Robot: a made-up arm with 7 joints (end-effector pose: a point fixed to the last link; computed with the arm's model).
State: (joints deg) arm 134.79 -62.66 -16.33 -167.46 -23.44 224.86 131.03
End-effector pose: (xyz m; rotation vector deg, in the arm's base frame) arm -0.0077 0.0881 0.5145 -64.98 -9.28 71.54
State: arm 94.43 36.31 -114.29 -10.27 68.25 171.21 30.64
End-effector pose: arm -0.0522 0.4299 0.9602 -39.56 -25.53 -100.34
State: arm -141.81 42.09 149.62 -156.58 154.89 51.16 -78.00
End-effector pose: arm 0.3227 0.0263 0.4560 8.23 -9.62 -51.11
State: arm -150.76 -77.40 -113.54 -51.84 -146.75 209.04 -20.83
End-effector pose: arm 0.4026 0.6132 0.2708 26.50 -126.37 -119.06
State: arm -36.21 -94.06 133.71 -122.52 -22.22 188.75 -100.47
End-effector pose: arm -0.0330 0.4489 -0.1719 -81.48 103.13 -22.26
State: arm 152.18 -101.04 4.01 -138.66 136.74 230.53 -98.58
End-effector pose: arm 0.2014 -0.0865 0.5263 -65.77 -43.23 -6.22
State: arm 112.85 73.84 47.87 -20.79 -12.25 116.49 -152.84
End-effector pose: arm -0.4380 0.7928 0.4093 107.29 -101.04 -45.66
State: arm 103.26 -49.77 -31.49 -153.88 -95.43 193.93 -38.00
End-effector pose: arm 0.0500 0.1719 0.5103 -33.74 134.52 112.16
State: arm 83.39 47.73 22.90 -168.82 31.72 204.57 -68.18
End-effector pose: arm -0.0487 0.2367 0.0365 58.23 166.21 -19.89
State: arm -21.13 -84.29 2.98 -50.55 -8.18 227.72 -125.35
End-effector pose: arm -0.6544 0.2760 0.5392 -53.03 -62.71 21.14
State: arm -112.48 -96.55 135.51 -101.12 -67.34 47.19 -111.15
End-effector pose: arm 0.5254 0.1267 -0.1737 2.95 1.16 -157.18
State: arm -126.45 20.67 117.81 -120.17 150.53 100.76 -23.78
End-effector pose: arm 0.4933 -0.1601 0.4978 -16.18 27.32 -22.90
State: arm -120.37 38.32 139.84 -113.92 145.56 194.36 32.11
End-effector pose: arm 0.3228 -0.0881 0.6043 0.71 99.23 31.15
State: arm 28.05 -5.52 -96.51 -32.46 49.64 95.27 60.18
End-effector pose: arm 0.0149 -0.2851 1.1011 -69.21 89.89 -74.02
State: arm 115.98 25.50 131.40 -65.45 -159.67 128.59 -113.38
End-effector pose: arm -0.3092 -0.1976 0.9470 -46.09 6.03 143.97
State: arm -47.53 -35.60 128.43 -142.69 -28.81 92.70 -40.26
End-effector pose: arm 0.0923 0.4262 0.0883 40.17 85.97 -54.95
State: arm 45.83 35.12 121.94 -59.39 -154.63 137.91 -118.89
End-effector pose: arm -0.1650 0.3810 0.9282 -35.31 34.08 69.41
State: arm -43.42 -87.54 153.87 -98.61 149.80 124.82 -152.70
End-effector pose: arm -0.0883 0.4621 -0.2573 -40.36 -134.72 -18.00
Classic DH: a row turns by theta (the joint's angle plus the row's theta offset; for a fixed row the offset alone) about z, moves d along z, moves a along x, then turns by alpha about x. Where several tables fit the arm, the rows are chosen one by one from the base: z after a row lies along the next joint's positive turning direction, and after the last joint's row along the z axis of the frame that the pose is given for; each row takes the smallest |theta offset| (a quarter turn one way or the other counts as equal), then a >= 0, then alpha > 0; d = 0 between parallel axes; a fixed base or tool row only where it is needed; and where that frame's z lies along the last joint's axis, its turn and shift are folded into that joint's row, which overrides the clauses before.
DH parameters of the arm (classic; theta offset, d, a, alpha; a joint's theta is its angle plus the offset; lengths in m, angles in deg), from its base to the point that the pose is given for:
joint 1: 0 0.226 0 -90
joint 2: 0 0 0 90
joint 3: 0 0.391 0.064 90
joint 4: 0 0 -0.092 -90
joint 5: 0 0.427 0 90
joint 6: 0 0 0.094 90
joint 7: 0 0 0 0

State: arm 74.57 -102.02 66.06 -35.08 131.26 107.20 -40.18
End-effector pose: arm -0.4874 -0.7648 0.1857 103.16 -120.42 21.46
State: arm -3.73 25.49 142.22 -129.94 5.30 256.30 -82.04
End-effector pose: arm -0.1510 0.2538 0.5971 -7.91 -45.16 -111.31
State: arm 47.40 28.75 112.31 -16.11 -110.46 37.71 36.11
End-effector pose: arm 0.2312 0.4068 0.9901 -173.42 -32.39 -29.06
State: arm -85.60 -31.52 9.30 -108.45 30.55 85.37 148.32
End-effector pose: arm 0.1234 -0.3224 0.7894 54.03 144.69 11.55
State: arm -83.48 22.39 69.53 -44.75 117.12 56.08 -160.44
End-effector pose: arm 0.3738 -0.3450 0.9663 -59.37 88.39 134.16
